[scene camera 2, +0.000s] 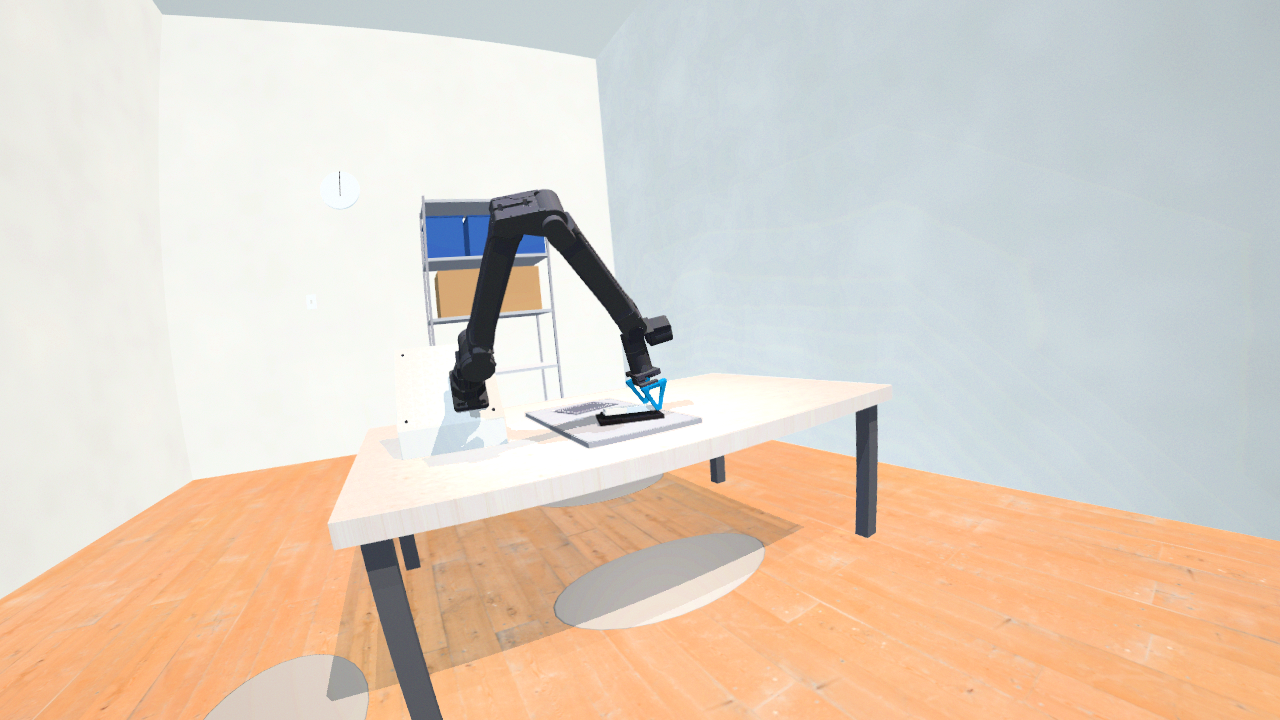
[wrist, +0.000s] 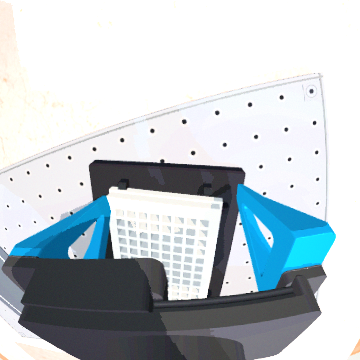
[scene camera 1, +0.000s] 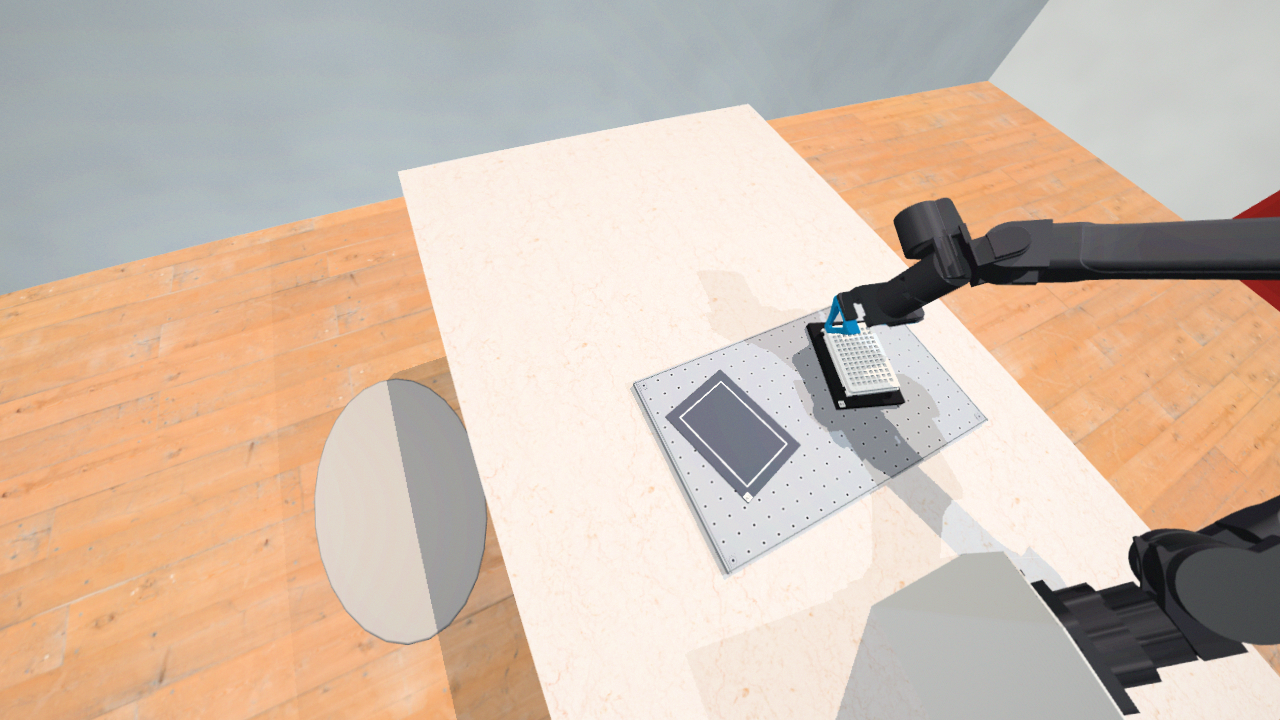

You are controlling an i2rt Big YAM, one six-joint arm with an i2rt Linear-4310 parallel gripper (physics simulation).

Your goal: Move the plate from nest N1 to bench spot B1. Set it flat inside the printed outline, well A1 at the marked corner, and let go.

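Where they show: gripper, between the fingertips: (scene camera 2: 652, 406) (wrist: 171, 196) (scene camera 1: 849, 325); arm's base, origin of its link: (scene camera 2: 468, 390) (scene camera 1: 1067, 641).
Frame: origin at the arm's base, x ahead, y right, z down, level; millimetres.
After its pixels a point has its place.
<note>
The white well plate (scene camera 1: 861, 360) @(y 69, x 382, z 91 mm) (wrist: 167, 225) @(y 88, x 424, z 99 mm) sits in the black nest N1 (scene camera 1: 870, 402) @(y 52, x 316, z 109 mm) (scene camera 2: 631, 418) @(y 132, x 372, z 111 mm) (wrist: 165, 175) @(y 94, x 462, z 109 mm) on the perforated board. My gripper (scene camera 1: 841, 329) @(y 97, x 450, z 97 mm) (scene camera 2: 657, 404) @(y 97, x 450, z 97 mm) (wrist: 171, 196) @(y 97, x 450, z 97 mm) is open, with its blue fingers apart on either side of the plate's far part and nothing held. In the wrist view the left finger is close to the plate's side and the right finger stands wider off. The gripper body hides the plate's near end there. Bench spot B1 (scene camera 1: 738, 434) @(y -177, x 345, z 119 mm) is a dark pad with a white outline and a white corner mark (scene camera 1: 747, 497) @(y -208, x 259, z 119 mm) at its near corner.
The perforated board (scene camera 1: 948, 413) @(y 184, x 254, z 121 mm) (scene camera 2: 590, 438) @(y 211, x 235, z 121 mm) (wrist: 295, 112) @(y 201, x 489, z 121 mm) lies on the pale table (scene camera 1: 572, 295) @(y -338, x 683, z 134 mm) (scene camera 2: 787, 394) @(y 124, x 900, z 134 mm). The arm's pale mounting block (scene camera 1: 966, 644) @(y -111, x 46, z -2 mm) stands on the table at the near right. A shelf rack (scene camera 2: 425, 308) stands behind the table.
</note>
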